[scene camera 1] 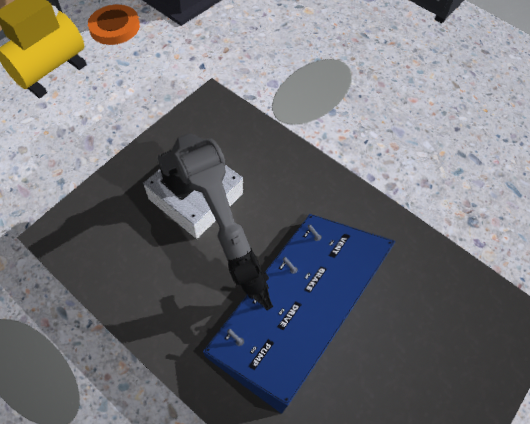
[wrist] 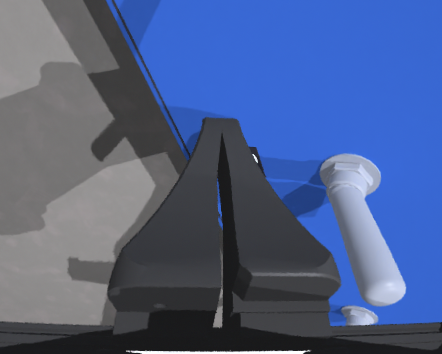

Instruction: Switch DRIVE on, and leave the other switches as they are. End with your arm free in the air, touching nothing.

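Observation:
The blue switch panel [scene camera 1: 327, 325] [wrist: 325, 65] lies tilted on the dark mat. My gripper [scene camera 1: 270, 306] [wrist: 219, 136] is shut with nothing between its fingers, low over the panel at DRIVE. In the scene view it hides the DRIVE lever. In the wrist view a grey lever [wrist: 367, 245] stands right of the fingers, with a visible gap; its OFF label [wrist: 255, 158] is mostly hidden behind the right finger. The DRIVE label [scene camera 1: 289, 316] shows beyond the fingertips. The PUMP lever [scene camera 1: 234, 337], BRAKE lever [scene camera 1: 290, 265] and VENT lever [scene camera 1: 314, 233] stand apart from the gripper.
The arm's white base block [scene camera 1: 197, 225] stands on the dark mat [scene camera 1: 425, 325], up and left of the panel. Another lever's base [wrist: 360, 315] shows at the wrist view's bottom. An orange ring [scene camera 1: 102, 35] and yellow cylinder [scene camera 1: 45, 52] lie far off.

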